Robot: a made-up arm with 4 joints.
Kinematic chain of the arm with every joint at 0, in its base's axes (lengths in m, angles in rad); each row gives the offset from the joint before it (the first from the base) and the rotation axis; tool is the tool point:
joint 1: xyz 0 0 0.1 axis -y
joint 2: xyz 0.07 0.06 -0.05 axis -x
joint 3: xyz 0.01 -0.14 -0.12 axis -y
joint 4: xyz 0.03 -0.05 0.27 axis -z
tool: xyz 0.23 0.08 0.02
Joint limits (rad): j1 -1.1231..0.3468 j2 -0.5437..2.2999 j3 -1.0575..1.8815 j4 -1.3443..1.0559
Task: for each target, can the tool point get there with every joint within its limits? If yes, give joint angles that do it. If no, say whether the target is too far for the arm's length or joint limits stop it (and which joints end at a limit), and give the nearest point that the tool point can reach.
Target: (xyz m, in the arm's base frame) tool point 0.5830 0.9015 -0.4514
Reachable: no: too far | nearest point 0.2871 0.3694 -0.1653 | short by 0.673 m
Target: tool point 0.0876 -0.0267 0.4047
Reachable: yes | joints -0.1032 0.5166 0.8019 0.6015
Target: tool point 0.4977 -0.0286 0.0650
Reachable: yes | joints -0.3595 1.7547 -0.8214 0.2646
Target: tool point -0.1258 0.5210 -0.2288
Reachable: no: joint limits stop it (at a limit: joint 1, joint 2) | nearest point -0.0115 0.3688 -0.1091 | short by 0.225 m
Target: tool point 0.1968 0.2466 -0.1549
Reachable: yes | joints -0.9188 1.7388 0.0215 -0.1238
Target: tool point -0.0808 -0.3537 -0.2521
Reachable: no: joint limits stop it (at a limit: joint 1, joint 2, joint 4) | nearest point 0.0353 -0.3033 -0.2671 | short by 0.127 m
